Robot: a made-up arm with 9 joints. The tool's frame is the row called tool. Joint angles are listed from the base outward.
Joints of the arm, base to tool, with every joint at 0 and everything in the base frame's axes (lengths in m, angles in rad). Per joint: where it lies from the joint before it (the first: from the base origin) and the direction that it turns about. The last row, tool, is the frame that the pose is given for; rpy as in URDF.
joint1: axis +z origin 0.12 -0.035 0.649
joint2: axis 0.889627 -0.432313 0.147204 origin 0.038 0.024 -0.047
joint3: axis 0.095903 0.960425 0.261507 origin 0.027 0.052 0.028
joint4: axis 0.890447 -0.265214 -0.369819 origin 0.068 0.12 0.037
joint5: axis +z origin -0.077 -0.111 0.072
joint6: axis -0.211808 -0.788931 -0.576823 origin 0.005 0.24 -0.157
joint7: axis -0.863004 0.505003 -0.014 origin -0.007 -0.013 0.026
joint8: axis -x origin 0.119 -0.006 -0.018
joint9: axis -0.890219 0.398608 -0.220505 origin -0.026 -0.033 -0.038
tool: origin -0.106 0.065 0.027 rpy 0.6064 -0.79 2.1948
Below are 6 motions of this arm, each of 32 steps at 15 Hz.
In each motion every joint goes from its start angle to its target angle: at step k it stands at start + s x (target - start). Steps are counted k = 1, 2, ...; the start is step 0. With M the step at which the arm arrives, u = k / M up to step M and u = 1 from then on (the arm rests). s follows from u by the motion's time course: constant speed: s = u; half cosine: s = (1 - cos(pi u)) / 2; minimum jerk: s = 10 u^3 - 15 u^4 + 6 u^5.
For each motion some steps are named. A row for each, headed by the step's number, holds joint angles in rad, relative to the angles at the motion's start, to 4 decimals.
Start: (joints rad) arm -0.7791 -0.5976 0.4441 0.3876 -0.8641 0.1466 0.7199 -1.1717 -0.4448
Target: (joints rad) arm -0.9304 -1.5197 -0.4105 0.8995 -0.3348 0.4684 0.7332 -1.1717 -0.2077
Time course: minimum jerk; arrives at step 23
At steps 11, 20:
11: -0.0695 -0.4235 -0.3925 0.2351 0.2431 0.1478 0.0061 0.0000 0.1089
20: -0.1486 -0.9054 -0.8392 0.5026 0.5197 0.3160 0.0131 0.0000 0.2328

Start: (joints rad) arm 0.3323 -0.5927 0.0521 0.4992 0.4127 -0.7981 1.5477 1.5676 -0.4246
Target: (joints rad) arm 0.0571 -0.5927 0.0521 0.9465 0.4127 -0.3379 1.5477 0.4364 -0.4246
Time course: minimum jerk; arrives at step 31
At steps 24, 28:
24: -0.2533 0.0000 0.0000 0.4117 0.0000 0.4235 0.0000 -1.0411 0.0000
28: -0.2731 0.0000 0.0000 0.4438 0.0000 0.4566 0.0000 -1.1224 0.0000

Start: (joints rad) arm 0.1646 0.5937 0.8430 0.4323 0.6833 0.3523 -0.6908 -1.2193 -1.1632
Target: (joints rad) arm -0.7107 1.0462 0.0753 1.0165 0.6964 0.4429 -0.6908 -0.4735 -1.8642
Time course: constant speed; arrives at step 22
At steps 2, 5, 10, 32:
2: -0.0796 0.0411 -0.0698 0.0531 0.0012 0.0082 0.0000 0.0678 -0.0637
5: -0.1989 0.1028 -0.1745 0.1328 0.0030 0.0206 0.0000 0.1695 -0.1593
10: -0.3979 0.2057 -0.3490 0.2655 0.0060 0.0412 0.0000 0.3390 -0.3186
32: -0.8753 0.4525 -0.7677 0.5842 0.0131 0.0906 0.0000 0.7458 -0.7010

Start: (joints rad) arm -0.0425 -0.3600 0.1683 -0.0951 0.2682 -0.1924 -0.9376 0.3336 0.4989
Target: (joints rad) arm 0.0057 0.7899 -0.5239 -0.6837 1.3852 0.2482 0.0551 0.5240 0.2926
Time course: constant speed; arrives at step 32
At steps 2, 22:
2: 0.0030 0.0719 -0.0433 -0.0368 0.0698 0.0275 0.0620 0.0119 -0.0129
22: 0.0331 0.7906 -0.4759 -0.4047 0.7679 0.3029 0.6825 0.1309 -0.1418

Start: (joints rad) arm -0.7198 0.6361 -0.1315 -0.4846 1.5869 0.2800 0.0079 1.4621 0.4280
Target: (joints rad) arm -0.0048 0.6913 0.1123 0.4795 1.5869 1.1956 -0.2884 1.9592 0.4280
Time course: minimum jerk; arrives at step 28
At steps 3, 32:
3: 0.0074 0.0006 0.0025 0.0100 0.0000 0.0095 -0.0031 0.0052 0.0000
32: 0.7150 0.0552 0.2438 0.9641 0.0000 0.9156 -0.2963 0.4971 0.0000

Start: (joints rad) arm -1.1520 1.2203 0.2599 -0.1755 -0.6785 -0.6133 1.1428 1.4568 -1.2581
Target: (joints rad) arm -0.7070 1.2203 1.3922 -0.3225 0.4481 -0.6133 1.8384 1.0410 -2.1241
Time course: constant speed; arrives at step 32
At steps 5, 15, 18, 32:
5: 0.0695 0.0000 0.1769 -0.0230 0.1760 0.0000 0.1087 -0.0650 -0.1353
15: 0.2086 0.0000 0.5308 -0.0689 0.5281 0.0000 0.3261 -0.1949 -0.4059
18: 0.2503 0.0000 0.6369 -0.0827 0.6337 0.0000 0.3913 -0.2339 -0.4871
32: 0.4450 0.0000 1.1323 -0.1470 1.1266 0.0000 0.6956 -0.4158 -0.8660

